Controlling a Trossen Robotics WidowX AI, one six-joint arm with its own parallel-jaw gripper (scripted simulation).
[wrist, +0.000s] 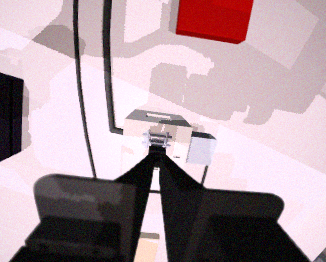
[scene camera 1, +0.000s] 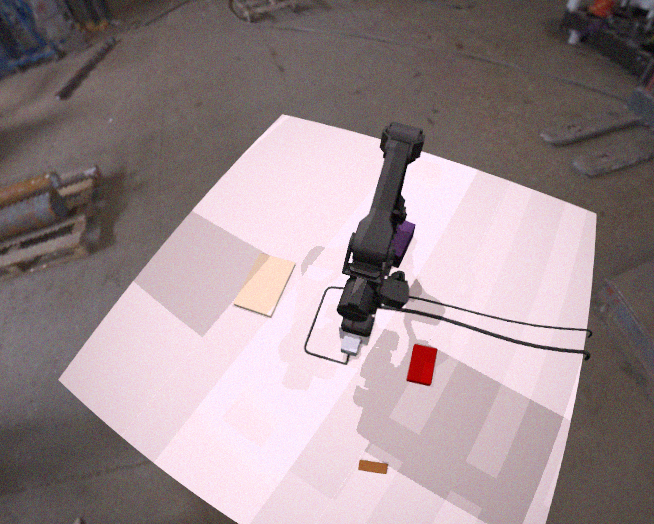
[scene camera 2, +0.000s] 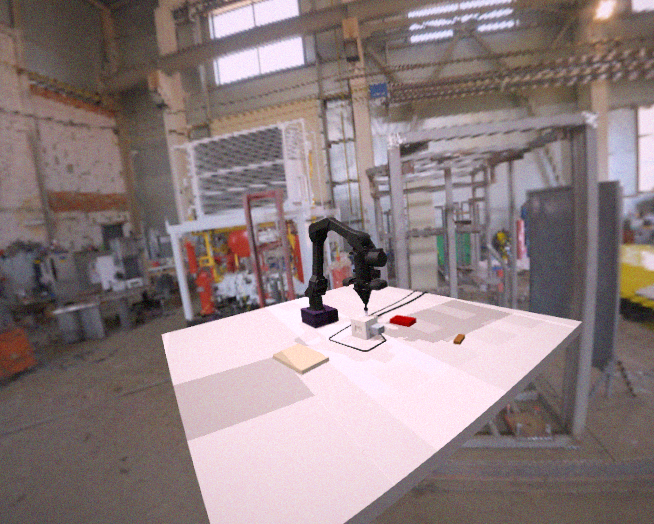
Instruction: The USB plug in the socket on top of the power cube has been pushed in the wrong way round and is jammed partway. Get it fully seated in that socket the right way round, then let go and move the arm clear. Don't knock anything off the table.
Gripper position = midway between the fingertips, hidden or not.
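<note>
It is my gripper [scene camera 1: 366, 310] that carries a USB plug, and I can find the gripper again in the wrist view [wrist: 157, 158] and in scene camera 2 [scene camera 2: 366, 304]. There is a red block [scene camera 1: 423, 358] here too. I also see a beige plate [scene camera 1: 262, 289], and scene camera 2 [scene camera 2: 302, 359] gives me the plate as well.
</note>
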